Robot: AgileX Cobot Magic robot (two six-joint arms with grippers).
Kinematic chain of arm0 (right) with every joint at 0, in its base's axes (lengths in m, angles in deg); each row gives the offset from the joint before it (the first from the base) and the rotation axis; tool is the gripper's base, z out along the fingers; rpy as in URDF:
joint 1: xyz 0 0 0.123 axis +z
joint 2: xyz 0 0 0 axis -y
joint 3: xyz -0.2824 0 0.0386 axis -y
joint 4: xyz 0.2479 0 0.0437 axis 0.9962 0 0.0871
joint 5: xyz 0 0 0 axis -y
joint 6: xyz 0.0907 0 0.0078 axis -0.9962 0 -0.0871
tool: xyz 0 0 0 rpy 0 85 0
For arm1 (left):
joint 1: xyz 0 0 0.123 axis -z
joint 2: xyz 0 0 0 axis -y
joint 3: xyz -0.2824 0 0.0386 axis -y
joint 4: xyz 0.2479 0 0.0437 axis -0.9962 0 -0.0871
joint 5: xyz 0 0 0 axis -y
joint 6: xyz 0.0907 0 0.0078 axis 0.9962 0 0.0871
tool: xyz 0 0 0 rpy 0 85 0
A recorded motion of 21 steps. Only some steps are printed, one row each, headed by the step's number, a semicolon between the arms.
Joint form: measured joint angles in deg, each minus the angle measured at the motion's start. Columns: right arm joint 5, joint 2, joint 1, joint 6, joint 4, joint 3; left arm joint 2, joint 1, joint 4, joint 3, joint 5, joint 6.
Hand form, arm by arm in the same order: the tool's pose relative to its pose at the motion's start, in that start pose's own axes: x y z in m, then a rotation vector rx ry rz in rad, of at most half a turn. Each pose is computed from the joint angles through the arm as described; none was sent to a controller.
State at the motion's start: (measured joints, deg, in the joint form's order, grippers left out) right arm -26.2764 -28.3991 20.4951 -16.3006 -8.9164 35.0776; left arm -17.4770 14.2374 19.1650 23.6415 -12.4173 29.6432
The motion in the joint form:
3: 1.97 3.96 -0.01 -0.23 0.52 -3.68; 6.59 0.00 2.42 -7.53 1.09 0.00
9: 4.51 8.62 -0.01 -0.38 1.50 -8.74; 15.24 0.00 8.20 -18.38 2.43 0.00
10: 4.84 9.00 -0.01 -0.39 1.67 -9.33; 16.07 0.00 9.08 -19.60 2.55 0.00
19: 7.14 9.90 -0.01 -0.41 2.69 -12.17; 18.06 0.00 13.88 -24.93 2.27 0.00
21: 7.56 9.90 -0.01 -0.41 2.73 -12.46; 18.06 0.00 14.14 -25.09 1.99 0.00
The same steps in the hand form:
3: 0.0139 -0.0018 -0.0074 -0.0140 -0.0367 0.0126; 0.0333 -0.0073 -0.0108 0.0009 -0.0047 -0.0425
9: 0.0343 -0.0040 -0.0129 -0.0321 -0.0704 0.0305; 0.0841 -0.0184 -0.0185 0.0097 0.0038 -0.1445
10: 0.0368 -0.0042 -0.0129 -0.0342 -0.0720 0.0332; 0.0900 -0.0197 -0.0188 0.0114 0.0074 -0.1602
19: 0.0481 -0.0046 -0.0097 -0.0461 -0.0753 0.0485; 0.1184 -0.0264 -0.0174 0.0299 0.0618 -0.2476
21: 0.0490 -0.0046 -0.0091 -0.0474 -0.0773 0.0490; 0.1196 -0.0270 -0.0173 0.0336 0.0681 -0.2523

